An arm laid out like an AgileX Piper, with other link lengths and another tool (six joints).
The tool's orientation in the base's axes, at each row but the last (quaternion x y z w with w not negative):
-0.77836 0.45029 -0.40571 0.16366
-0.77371 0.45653 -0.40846 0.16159
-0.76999 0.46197 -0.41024 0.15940
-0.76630 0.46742 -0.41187 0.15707
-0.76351 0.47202 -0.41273 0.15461
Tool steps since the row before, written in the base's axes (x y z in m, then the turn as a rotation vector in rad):
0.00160 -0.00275 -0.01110 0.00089 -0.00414 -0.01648
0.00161 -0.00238 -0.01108 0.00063 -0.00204 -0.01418
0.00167 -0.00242 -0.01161 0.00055 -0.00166 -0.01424
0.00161 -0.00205 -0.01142 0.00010 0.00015 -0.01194
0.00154 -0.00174 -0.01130 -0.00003 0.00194 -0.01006
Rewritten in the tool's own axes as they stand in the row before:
-0.00266 0.00746 0.00840 -0.00429 0.01195 0.01132
-0.00297 0.00724 0.00835 -0.00500 0.00956 0.00945
-0.00319 0.00754 0.00874 -0.00537 0.00944 0.00937
-0.00344 0.00725 0.00853 -0.00589 0.00734 0.00736
-0.00367 0.00704 0.00837 -0.00652 0.00533 0.00583

